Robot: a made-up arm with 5 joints.
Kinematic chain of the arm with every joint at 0, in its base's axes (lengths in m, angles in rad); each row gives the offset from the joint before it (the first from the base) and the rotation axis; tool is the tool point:
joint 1: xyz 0 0 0.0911 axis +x
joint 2: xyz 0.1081 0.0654 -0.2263 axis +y
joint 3: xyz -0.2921 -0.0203 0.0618 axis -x
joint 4: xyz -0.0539 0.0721 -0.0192 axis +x
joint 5: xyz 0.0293 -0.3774 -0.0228 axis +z
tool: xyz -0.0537 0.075 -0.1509
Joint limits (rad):
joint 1: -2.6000..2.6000
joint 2: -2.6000..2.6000
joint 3: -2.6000..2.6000
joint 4: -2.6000..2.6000
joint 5: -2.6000..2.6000
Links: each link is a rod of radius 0.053 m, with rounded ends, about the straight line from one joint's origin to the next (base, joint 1, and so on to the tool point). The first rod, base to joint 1, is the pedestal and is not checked.
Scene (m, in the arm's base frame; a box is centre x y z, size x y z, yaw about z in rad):
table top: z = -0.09
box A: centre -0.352 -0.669 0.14 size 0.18 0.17 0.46 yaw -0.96
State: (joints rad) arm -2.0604 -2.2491 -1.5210 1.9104 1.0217
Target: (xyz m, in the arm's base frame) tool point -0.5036 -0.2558 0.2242
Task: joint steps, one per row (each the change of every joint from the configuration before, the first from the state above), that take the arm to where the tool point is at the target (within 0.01 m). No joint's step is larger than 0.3 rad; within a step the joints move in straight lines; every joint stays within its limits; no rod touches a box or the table.
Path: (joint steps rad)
1: -0.0574 0.0511 -0.2427 0.1405 0.1931
2: -0.0575 0.0512 -0.2426 0.1405 0.1931
3: -0.0574 0.0511 -0.2427 0.1404 0.1932
4: -0.0574 0.0511 -0.2427 0.1405 0.1931
5: 0.0108 0.1726 0.0891 -0.0458 -0.2896
6: 0.0108 0.1726 0.0890 -0.0459 -0.2895
7: 0.0108 0.1725 0.0891 -0.0459 -0.2895
8: 0.0108 0.1726 0.0891 -0.0458 -0.2896
9: 0.0108 0.1726 0.0890 -0.0459 -0.2895
10: 0.0108 0.1725 0.0891 -0.0458 -0.2895

